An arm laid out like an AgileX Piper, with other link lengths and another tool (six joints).
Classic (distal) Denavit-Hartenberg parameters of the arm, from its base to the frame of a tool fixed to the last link. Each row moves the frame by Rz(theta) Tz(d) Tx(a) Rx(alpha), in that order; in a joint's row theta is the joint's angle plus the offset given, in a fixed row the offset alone. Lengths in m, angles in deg.
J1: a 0, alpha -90, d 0.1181, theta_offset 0
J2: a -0.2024, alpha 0, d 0, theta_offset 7.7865
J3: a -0.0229, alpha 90, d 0, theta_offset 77.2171
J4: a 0, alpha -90, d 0.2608, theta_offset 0
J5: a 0, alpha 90, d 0, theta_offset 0
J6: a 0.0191, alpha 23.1, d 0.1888, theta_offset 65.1
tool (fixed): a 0, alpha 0, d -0.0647, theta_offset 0
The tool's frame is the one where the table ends.
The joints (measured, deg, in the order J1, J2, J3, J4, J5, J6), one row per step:
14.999, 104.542, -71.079, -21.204, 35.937, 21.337
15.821, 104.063, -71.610, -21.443, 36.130, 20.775
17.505, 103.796, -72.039, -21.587, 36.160, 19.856
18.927, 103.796, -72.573, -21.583, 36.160, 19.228
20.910, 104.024, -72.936, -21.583, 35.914, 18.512
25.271, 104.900, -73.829, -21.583, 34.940, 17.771
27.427, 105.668, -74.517, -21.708, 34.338, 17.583
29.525, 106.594, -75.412, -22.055, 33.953, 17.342
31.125, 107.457, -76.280, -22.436, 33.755, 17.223
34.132, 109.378, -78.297, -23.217, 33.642, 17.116
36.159, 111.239, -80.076, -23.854, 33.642, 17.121
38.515, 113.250, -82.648, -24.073, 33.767, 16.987
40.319, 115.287, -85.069, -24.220, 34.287, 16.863
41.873, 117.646, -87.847, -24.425, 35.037, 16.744
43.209, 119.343, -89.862, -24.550, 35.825, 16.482
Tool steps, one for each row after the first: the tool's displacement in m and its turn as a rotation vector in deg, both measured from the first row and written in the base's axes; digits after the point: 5 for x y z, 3 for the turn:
0.00011, 0.00565, 0.00585, -0.294, -0.818, 1.357
-0.00203, 0.01721, 0.00979, -0.689, -1.431, 3.885
-0.00356, 0.02725, 0.01261, -0.838, -1.908, 5.839
-0.00707, 0.04104, 0.01318, -1.027, -2.217, 8.512
-0.01541, 0.07166, 0.01315, -0.875, -3.059, 13.809
-0.01951, 0.08705, 0.01237, -0.764, -3.534, 16.370
-0.02363, 0.10182, 0.01130, -0.940, -3.944, 18.954
-0.02669, 0.11310, 0.01028, -1.163, -4.249, 20.893
-0.03258, 0.13447, 0.00794, -1.657, -4.737, 24.386
-0.03628, 0.14935, 0.00439, -2.124, -4.925, 26.706
-0.04054, 0.16790, 0.00384, -2.116, -5.483, 29.211
-0.04384, 0.18222, 0.00150, -2.350, -5.537, 31.000
-0.04587, 0.19529, -0.00180, -2.756, -5.472, 32.480
-0.04908, 0.20552, -0.00462, -3.255, -5.262, 33.815

